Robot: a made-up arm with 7 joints.
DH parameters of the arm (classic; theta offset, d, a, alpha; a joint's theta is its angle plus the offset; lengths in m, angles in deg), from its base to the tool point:
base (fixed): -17.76 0 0.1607 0
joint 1: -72.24 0.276 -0.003 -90
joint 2: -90 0.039 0.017 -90
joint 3: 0 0.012 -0.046 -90
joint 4: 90 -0.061 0.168 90
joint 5: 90 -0.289 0.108 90
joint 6: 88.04 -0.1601 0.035 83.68
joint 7: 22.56 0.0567 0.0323 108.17
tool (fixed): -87.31 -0.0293 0 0
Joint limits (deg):
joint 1: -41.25..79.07
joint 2: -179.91..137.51
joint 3: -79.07..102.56
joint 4: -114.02..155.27
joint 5: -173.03..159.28
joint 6: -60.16..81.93
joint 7: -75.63..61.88
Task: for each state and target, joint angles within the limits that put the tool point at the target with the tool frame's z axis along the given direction. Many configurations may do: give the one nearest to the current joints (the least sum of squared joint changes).
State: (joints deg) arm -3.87 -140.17 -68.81 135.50 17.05 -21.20 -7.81
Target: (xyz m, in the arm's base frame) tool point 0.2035 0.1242 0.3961 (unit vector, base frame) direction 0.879 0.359 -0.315
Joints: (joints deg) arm 7.01 -105.27 -40.72 130.29 20.07 7.09 -43.88
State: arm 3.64 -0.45 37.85 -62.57 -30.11 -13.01 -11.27
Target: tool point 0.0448 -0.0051 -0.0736 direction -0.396 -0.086 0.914
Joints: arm 2.38 -39.31 -0.07 -17.15 -39.37 -19.27 32.87
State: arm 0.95 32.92 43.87 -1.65 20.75 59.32 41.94
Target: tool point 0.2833 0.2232 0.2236 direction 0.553 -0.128 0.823
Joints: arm 39.37 52.40 43.62 -12.29 50.54 56.52 46.97
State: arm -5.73 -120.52 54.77 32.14 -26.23 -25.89 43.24
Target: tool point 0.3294 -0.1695 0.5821 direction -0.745 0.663 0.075
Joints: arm 6.12 -135.67 45.16 36.50 -9.87 -38.41 -9.48
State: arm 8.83 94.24 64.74 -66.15 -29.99 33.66 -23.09
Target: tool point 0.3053 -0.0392 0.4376 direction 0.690 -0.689 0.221
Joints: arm -29.95 70.86 96.23 -75.55 8.96 26.92 -41.18
